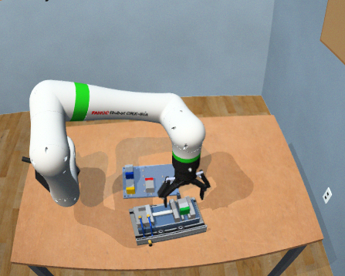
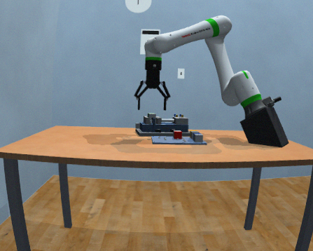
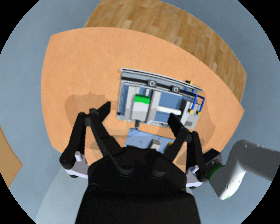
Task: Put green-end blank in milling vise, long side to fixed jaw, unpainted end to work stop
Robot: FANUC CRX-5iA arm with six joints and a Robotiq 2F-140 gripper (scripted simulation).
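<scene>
Now: hand 5 cm above the green-ended blank. Round my hand: hosed end block: 17 cm behind, 2 cm to the right, 7 cm below; then grey jaw block: 4 cm behind, 7 cm below; then fixed jaw: 3 cm ahead, 7 cm below.
</scene>
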